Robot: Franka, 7 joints.
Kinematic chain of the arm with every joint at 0, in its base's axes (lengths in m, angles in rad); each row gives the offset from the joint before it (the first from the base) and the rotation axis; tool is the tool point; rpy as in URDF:
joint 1: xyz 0 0 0.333 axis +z
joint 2: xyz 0 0 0 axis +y
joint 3: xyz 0 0 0.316 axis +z
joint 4: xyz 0.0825 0 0 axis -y
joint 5: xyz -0.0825 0 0.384 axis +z
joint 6: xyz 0 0 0 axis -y
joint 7: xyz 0.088 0 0 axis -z
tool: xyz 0 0 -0.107 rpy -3.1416 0 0
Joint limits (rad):
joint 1: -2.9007..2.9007
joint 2: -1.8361..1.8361
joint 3: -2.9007..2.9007
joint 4: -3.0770..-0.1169
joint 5: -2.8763..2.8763
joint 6: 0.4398..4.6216
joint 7: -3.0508..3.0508
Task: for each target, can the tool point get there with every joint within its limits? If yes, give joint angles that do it. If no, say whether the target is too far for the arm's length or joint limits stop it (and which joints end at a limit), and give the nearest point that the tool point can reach.
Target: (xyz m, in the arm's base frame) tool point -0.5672 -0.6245 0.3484
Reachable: yes | joints 1.2419 -1.3706 2.0682 -0.7951 0.7448 2.8675 -0.8652
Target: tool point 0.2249 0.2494 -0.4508
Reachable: no: joint limits stop it (at a limit: joint 2) | nearest point 0.2197 0.2436 -0.3589 | short by 0.092 m
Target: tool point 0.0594 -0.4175 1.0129
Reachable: yes | joints 2.0335 -1.2201 0.1764 -1.1654 1.9221 2.1144 -0.1237
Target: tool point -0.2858 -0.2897 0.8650
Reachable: yes | joints 1.5663 -1.3354 0.3477 -1.4408 -1.9749 3.5674 -2.1028
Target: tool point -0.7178 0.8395 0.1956
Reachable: no: too far | nearest point -0.5533 0.6471 0.2271 | short by 0.255 m
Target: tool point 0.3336 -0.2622 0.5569
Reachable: yes | joints -2.0077 -1.3051 0.9993 -2.4645 -1.2672 2.6091 2.0270
